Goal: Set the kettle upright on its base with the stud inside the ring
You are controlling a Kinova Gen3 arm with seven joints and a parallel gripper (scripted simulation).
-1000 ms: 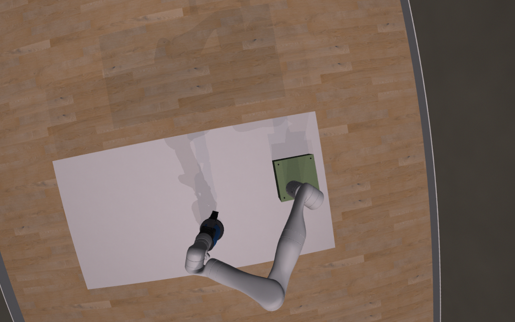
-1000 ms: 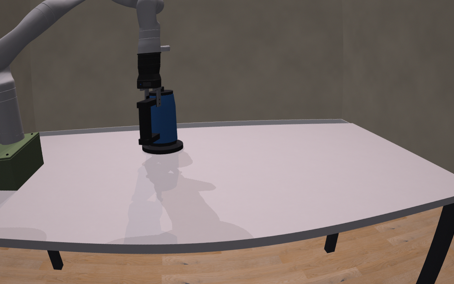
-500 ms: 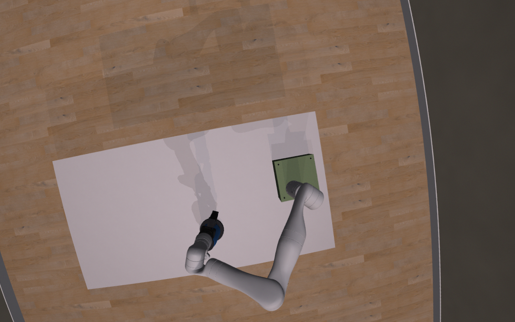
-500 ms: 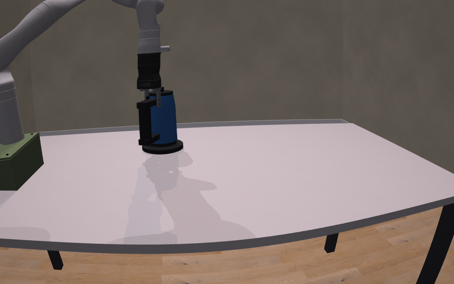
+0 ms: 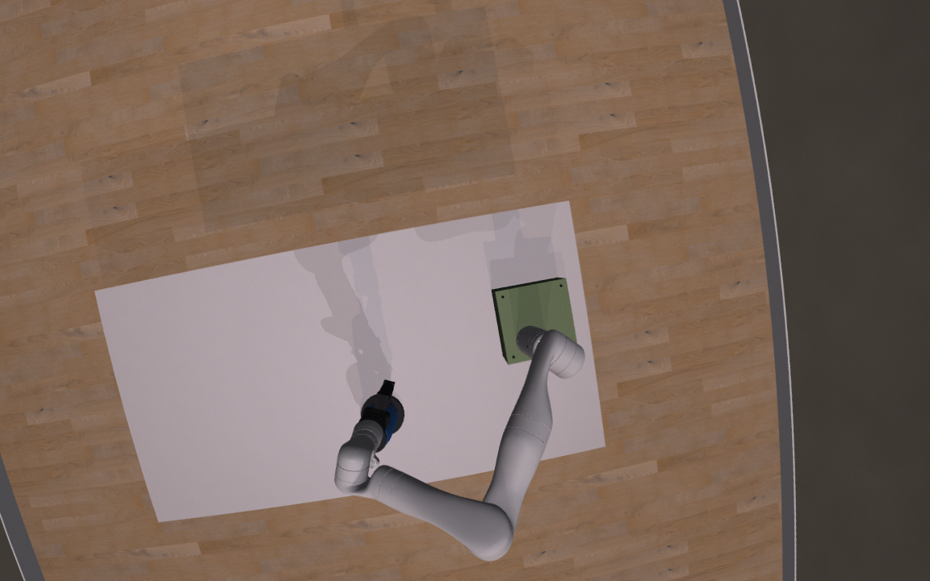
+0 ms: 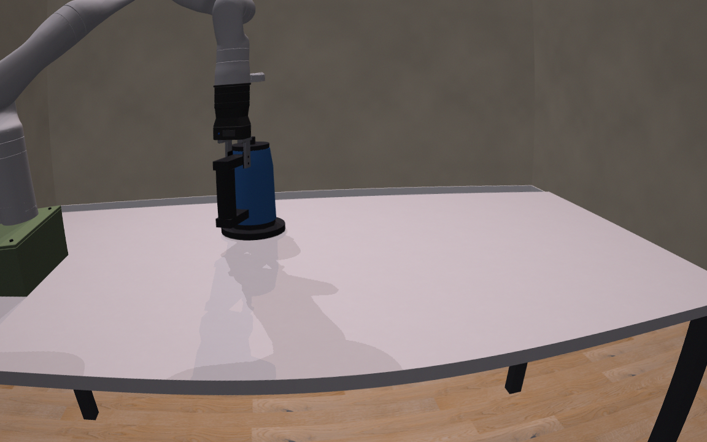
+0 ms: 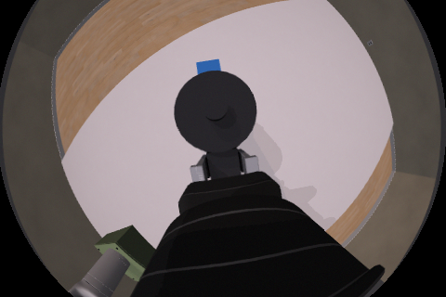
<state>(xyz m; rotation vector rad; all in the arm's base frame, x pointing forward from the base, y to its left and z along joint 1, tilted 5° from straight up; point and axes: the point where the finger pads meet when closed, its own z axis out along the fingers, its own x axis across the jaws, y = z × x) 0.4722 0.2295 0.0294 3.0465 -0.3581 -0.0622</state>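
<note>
Now: the blue kettle 10 mm ahead of my hand, 20 mm to the left of it and 60 mm below it. The rest, counted from my hand: round black base: 10 mm ahead, 60 mm to the left, 160 mm below.
</note>
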